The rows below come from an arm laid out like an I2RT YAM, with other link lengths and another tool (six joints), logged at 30 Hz.
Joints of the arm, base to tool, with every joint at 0 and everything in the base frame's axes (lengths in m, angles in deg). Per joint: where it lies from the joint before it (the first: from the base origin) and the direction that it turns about. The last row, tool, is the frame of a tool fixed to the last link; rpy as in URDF.
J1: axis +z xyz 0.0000 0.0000 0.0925
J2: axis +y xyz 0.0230 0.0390 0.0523
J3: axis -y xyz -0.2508 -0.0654 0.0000
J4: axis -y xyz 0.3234 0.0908 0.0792
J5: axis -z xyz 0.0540 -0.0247 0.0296
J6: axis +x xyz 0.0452 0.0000 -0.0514
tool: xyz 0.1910 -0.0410 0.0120 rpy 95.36 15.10 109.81
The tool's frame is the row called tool.
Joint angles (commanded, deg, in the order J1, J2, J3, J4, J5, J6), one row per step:
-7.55, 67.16, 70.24, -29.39, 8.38, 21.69
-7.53, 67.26, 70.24, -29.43, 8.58, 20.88
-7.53, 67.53, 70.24, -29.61, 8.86, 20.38
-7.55, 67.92, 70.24, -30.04, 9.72, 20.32
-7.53, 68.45, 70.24, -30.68, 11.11, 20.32
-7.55, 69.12, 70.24, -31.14, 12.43, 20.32
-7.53, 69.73, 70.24, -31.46, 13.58, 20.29
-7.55, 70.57, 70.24, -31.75, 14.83, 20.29
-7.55, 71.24, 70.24, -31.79, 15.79, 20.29
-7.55, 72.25, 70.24, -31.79, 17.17, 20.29
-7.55, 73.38, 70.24, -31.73, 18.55, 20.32
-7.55, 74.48, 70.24, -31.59, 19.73, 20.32
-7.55, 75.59, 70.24, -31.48, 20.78, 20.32
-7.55, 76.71, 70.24, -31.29, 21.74, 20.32
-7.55, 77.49, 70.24, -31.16, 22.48, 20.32
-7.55, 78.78, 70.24, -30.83, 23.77, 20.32
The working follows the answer.
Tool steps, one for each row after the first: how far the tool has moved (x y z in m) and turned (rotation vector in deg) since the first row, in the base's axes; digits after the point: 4 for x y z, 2 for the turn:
0.0002, -0.0007, -0.0003, -0.77, 0.36, 0.20
0.0002, -0.0019, -0.0027, -1.26, 0.96, 0.17
-0.0013, -0.0053, -0.0071, -1.58, 1.85, -0.58
-0.0039, -0.0102, -0.0130, -2.07, 3.11, -1.77
-0.0057, -0.0153, -0.0192, -2.55, 4.33, -2.93
-0.0071, -0.0195, -0.0243, -3.02, 5.35, -3.89
-0.0082, -0.0243, -0.0310, -3.51, 6.56, -4.96
-0.0086, -0.0279, -0.0356, -3.92, 7.34, -5.77
-0.0089, -0.0331, -0.0422, -4.52, 8.45, -6.93
-0.0091, -0.0382, -0.0495, -5.11, 9.61, -8.08
-0.0088, -0.0426, -0.0564, -5.65, 10.66, -9.05
-0.0084, -0.0464, -0.0636, -6.15, 11.73, -9.88
-0.0077, -0.0500, -0.0707, -6.61, 12.73, -10.64
-0.0075, -0.0527, -0.0756, -6.98, 13.44, -11.22
-0.0072, -0.0573, -0.0830, -7.64, 14.49, -12.24

Tool pose at each row, in the base's axes (x y z in m, rotation vector in deg; rounded; the steps above come from the unrounded poses):
0.4762, -0.1002, 0.3245, 93.55, 83.61, 64.50
0.4763, -0.1009, 0.3242, 93.20, 84.29, 63.68
0.4764, -0.1021, 0.3218, 93.34, 84.81, 62.82
0.4749, -0.1055, 0.3174, 94.22, 84.75, 61.52
0.4723, -0.1105, 0.3115, 95.51, 84.52, 59.57
0.4704, -0.1156, 0.3053, 96.73, 84.29, 57.65
0.4691, -0.1197, 0.3002, 97.68, 84.12, 56.00
0.4679, -0.1245, 0.2935, 98.81, 83.94, 54.11
0.4676, -0.1281, 0.2889, 99.52, 83.73, 52.75
0.4672, -0.1333, 0.2823, 100.51, 83.42, 50.78
0.4671, -0.1384, 0.2750, 101.51, 83.12, 48.78
0.4674, -0.1428, 0.2681, 102.35, 82.92, 47.00
0.4678, -0.1467, 0.2609, 103.18, 82.84, 45.31
0.4684, -0.1502, 0.2538, 103.92, 82.77, 43.75
0.4686, -0.1529, 0.2490, 104.43, 82.68, 42.57
0.4690, -0.1575, 0.2415, 105.16, 82.42, 40.64

